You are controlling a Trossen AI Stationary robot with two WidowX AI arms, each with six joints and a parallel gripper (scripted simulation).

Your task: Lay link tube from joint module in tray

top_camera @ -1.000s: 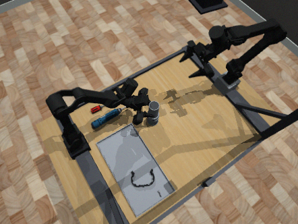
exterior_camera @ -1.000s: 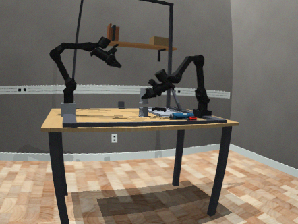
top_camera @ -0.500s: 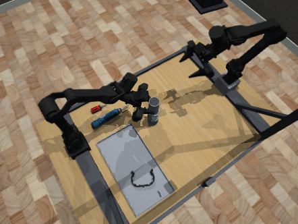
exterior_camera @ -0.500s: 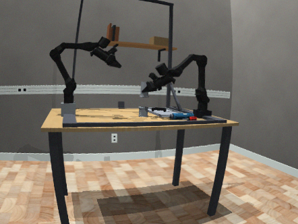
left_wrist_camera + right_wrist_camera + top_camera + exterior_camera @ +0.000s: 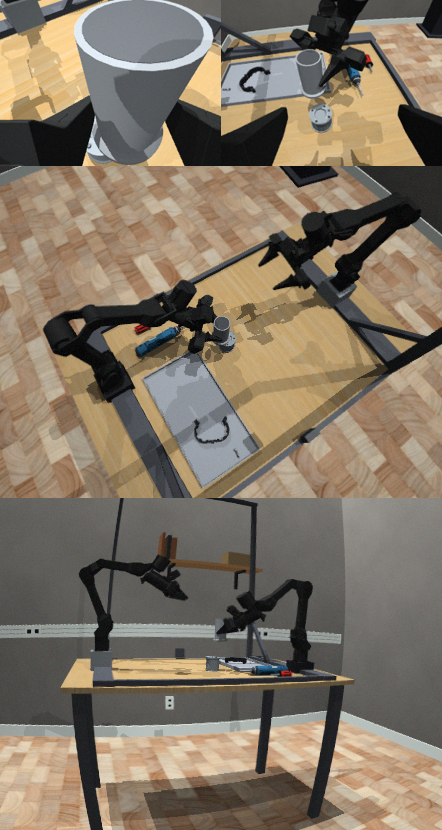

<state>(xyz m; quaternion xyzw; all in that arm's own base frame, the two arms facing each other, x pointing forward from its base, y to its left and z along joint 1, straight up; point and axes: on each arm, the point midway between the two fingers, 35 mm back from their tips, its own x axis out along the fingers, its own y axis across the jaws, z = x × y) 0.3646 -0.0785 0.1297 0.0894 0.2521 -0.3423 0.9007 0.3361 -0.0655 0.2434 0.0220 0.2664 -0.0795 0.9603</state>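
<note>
The grey tray lies 190 mm behind my left hand, 140 mm to the left of it and 180 mm below it. Also, from my left hand: small red tool (190 mm ahead, 200 mm to the left, 170 mm below); then joint module (50 mm to the right, 150 mm below); then grey link tube (10 mm behind, 20 mm to the right).
</note>
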